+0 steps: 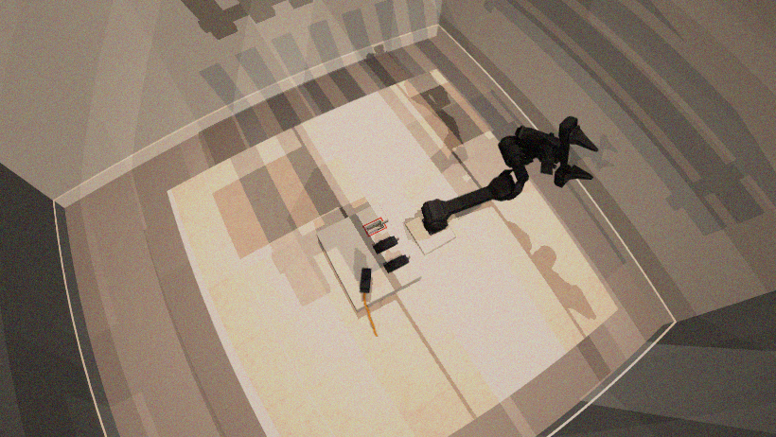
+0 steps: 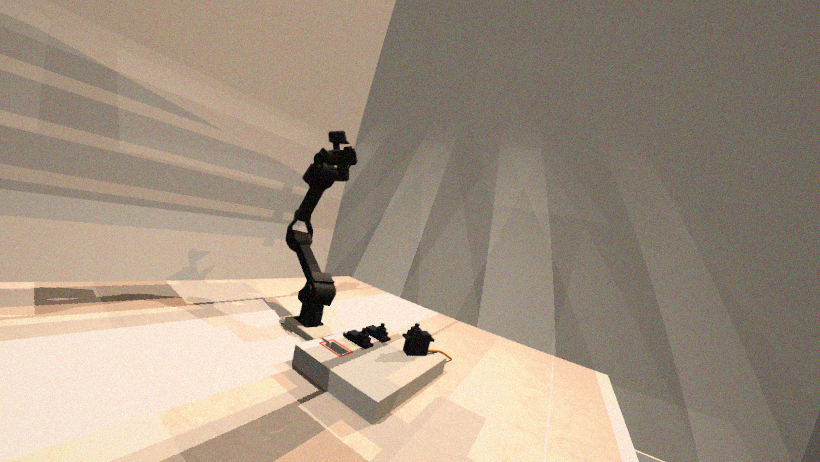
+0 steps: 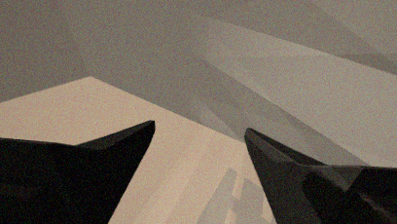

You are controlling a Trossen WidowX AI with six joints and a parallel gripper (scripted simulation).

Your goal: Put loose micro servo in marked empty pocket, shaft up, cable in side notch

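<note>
My gripper tip is 560 mm short of the deck, 560 mm above it and 200 mm to the left of it.
</note>
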